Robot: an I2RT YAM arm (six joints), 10 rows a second.
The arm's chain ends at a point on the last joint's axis. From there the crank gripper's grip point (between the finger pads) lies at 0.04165 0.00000 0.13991 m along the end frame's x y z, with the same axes.
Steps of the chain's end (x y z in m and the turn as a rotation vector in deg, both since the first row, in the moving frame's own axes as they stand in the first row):
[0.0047 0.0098 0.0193 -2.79 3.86 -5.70]
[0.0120 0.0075 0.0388 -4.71 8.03 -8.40]
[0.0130 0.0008 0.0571 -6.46 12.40 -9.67]
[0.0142 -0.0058 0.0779 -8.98 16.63 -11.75]
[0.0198 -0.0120 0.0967 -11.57 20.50 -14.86]
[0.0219 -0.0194 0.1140 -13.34 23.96 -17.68]
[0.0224 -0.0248 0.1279 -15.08 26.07 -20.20]
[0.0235 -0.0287 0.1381 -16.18 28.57 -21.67]
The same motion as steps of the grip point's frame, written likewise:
[0.0141 0.0119 0.0161 -2.79 3.86 -5.70]
[0.0314 0.0112 0.0314 -4.71 8.03 -8.40]
[0.0426 0.0064 0.0445 -6.46 12.40 -9.67]
[0.0534 0.0022 0.0593 -8.98 16.63 -11.75]
[0.0675 -0.0031 0.0719 -11.57 20.50 -14.86]
[0.0767 -0.0115 0.0834 -13.34 23.96 -17.68]
[0.0815 -0.0174 0.0934 -15.08 26.07 -20.20]
[0.0873 -0.0223 0.0990 -16.18 28.57 -21.67]

